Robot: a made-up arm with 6 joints. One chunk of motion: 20 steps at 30 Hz.
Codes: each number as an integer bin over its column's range. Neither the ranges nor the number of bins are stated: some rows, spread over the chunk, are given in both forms.
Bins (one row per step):
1: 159 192 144 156 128 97
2: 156 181 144 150 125 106
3: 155 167 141 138 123 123
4: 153 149 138 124 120 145
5: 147 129 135 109 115 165
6: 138 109 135 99 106 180
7: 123 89 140 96 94 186
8: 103 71 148 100 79 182
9: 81 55 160 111 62 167
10: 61 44 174 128 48 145
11: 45 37 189 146 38 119
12: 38 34 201 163 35 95
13: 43 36 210 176 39 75
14: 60 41 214 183 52 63
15: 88 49 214 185 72 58
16: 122 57 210 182 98 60
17: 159 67 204 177 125 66
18: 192 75 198 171 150 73
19: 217 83 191 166 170 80
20: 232 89 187 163 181 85
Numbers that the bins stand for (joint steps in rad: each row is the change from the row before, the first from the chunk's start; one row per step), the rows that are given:
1: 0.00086 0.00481 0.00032 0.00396 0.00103 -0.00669
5: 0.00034 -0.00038 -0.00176 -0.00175 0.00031 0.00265
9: -0.00251 -0.00647 0.00402 -0.00151 -0.00260 0.00292
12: -0.00436 -0.00820 0.01351 0.00482 -0.00408 -0.00696
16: -0.00074 -0.00631 0.01559 0.00713 -0.00062 -0.01176
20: 0.00401 -0.00367 0.01027 0.00482 0.00394 -0.00833
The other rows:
2: 0.00073 0.00391 0.00032 0.00324 0.00086 -0.00545
3: 0.00069 0.00275 -0.00038 0.00178 0.00075 -0.00312
4: 0.00060 0.00127 -0.00107 0.00007 0.00059 -0.00010
6: -0.00005 -0.00202 -0.00176 -0.00296 -0.00018 0.00471
7: -0.00069 -0.00367 -0.00061 -0.00333 -0.00084 0.00553
8: -0.00156 -0.00515 0.00124 -0.00284 -0.00166 0.00498
10: -0.00337 -0.00738 0.00726 0.00056 -0.00336 -0.00010
11: -0.00406 -0.00795 0.01073 0.00275 -0.00391 -0.00367
13: -0.00415 -0.00804 0.01559 0.00640 -0.00386 -0.00971
14: -0.00341 -0.00762 0.01651 0.00725 -0.00315 -0.01135
15: -0.00220 -0.00696 0.01651 0.00749 -0.00205 -0.01204
17: 0.00086 -0.00548 0.01420 0.00652 0.00086 -0.01094
18: 0.00228 -0.00482 0.01281 0.00579 0.00224 -0.00998
19: 0.00336 -0.00416 0.01119 0.00518 0.00333 -0.00902

